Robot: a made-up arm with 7 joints.
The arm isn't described. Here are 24 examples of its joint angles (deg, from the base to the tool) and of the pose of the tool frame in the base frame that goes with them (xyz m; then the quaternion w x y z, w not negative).
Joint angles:
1: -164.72 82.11 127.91 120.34 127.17 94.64 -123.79
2: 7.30 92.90 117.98 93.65 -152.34 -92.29 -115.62
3: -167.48 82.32 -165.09 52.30 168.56 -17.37 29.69
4: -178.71 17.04 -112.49 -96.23 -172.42 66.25 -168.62
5: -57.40 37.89 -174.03 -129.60 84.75 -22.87 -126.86
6: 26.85 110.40 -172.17 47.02 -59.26 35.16 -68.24
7: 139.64 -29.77 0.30 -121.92 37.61 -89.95 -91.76
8: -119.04 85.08 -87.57 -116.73 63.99 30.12 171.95
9: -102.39 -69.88 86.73 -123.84 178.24 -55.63 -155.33
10: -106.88 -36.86 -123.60 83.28 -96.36 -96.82 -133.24
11: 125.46 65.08 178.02 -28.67 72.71 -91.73 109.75
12: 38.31 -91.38 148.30 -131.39 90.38 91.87 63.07
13: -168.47 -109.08 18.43 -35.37 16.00 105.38 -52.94
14: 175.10 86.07 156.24 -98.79 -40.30 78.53 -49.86
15: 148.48 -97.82 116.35 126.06 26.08 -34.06 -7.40
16: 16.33 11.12 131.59 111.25 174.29 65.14 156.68
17: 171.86 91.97 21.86 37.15 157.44 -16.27 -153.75
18: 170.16 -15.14 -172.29 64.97 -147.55 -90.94 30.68
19: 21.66 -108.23 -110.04 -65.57 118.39 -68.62 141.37
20: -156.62 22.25 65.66 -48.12 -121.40 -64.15 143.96
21: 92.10 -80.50 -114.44 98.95 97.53 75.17 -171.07
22: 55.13 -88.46 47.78 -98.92 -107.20 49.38 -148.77
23: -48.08 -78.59 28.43 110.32 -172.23 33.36 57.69
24: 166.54 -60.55 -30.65 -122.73 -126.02 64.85 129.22
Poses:
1: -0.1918 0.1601 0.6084 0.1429 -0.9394 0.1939 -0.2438
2: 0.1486 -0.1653 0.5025 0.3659 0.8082 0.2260 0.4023
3: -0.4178 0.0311 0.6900 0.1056 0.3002 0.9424 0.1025
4: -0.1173 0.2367 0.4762 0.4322 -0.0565 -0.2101 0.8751
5: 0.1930 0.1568 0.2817 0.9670 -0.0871 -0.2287 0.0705
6: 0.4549 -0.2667 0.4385 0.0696 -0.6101 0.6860 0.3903
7: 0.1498 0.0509 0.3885 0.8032 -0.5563 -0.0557 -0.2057
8: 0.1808 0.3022 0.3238 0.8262 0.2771 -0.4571 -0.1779
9: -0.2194 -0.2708 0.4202 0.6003 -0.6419 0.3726 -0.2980
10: -0.1587 -0.2239 0.6051 0.3212 0.8413 -0.0830 0.4268
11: -0.3629 -0.3000 0.4295 0.8082 0.2990 0.4985 -0.0944
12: -0.0119 0.2404 0.4114 0.5337 0.4590 0.1196 -0.7001
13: 0.4614 -0.0398 0.1910 0.4263 0.3905 -0.8143 0.0518
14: -0.3613 -0.0481 0.1412 0.6301 0.4735 0.1755 0.5899
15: -0.0231 0.3120 0.2361 0.2797 -0.1819 0.6078 -0.7206
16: -0.1902 -0.1601 0.6995 0.3280 -0.4177 0.8463 0.0423
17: -0.5247 0.0152 0.1376 0.9280 0.1183 0.3017 0.1839
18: 0.2884 -0.0462 0.5705 0.9200 -0.3046 -0.0021 0.2467
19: -0.4690 -0.0655 0.2043 0.9633 -0.1447 0.2262 0.0019
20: -0.0712 -0.0568 0.8891 0.1353 -0.6932 -0.6702 0.2281
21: 0.2633 0.2503 0.4309 0.0146 0.9294 -0.1337 -0.3437
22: 0.0795 0.3214 0.2467 0.2190 0.7467 -0.0466 -0.6263
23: -0.0062 -0.2457 0.6816 0.1638 -0.1884 -0.9607 -0.1218
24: 0.1653 0.0688 0.2379 0.8649 -0.2930 0.2429 0.3273
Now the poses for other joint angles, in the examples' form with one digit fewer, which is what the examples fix.
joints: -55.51 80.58 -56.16 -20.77 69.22 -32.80 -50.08
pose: 0.380 0.393 0.575 0.021 0.716 0.620 -0.320
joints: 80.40 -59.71 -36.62 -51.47 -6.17 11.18 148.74
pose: -0.247 0.501 0.458 0.327 -0.057 0.678 -0.656
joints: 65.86 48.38 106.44 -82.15 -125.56 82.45 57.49
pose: 0.278 -0.188 0.409 0.542 -0.024 -0.067 -0.838
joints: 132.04 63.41 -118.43 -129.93 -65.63 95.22 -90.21
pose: -0.285 0.013 0.465 0.252 0.927 0.199 0.194
